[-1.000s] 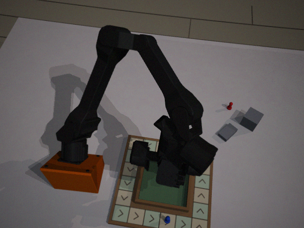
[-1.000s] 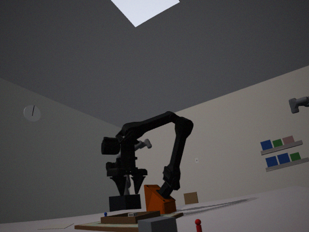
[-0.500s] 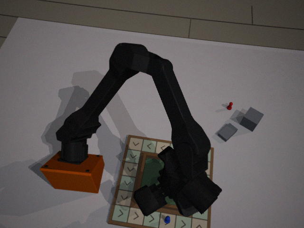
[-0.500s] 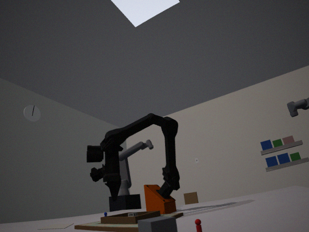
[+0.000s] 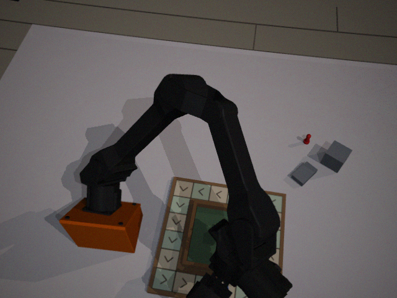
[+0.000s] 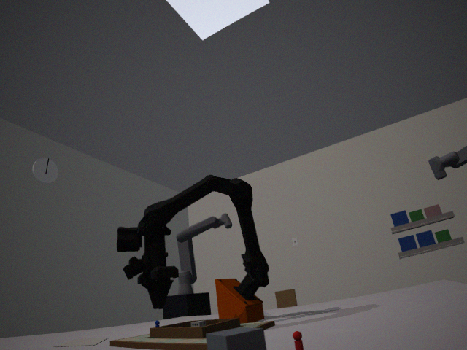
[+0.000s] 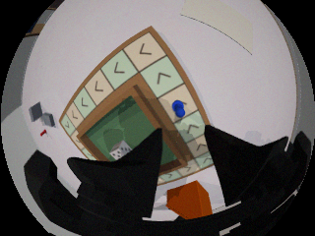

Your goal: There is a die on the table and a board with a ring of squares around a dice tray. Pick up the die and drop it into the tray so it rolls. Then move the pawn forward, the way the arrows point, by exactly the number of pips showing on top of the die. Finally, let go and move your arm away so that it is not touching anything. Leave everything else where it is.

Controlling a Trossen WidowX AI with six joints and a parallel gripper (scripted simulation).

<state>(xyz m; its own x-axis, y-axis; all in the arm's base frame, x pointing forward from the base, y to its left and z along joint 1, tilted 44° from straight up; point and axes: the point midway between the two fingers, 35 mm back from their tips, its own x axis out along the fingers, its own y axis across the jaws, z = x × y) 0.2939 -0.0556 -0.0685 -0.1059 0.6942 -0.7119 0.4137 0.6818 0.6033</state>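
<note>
The blue pawn is 50 mm below my gripper tip. From my gripper tip the other things lie so: green dice tray (110 mm to the left, 70 mm below, 20 mm behind); beige card (170 mm to the right, 120 mm ahead, 70 mm below); white die (120 mm to the left, 50 mm below, 20 mm behind).
</note>
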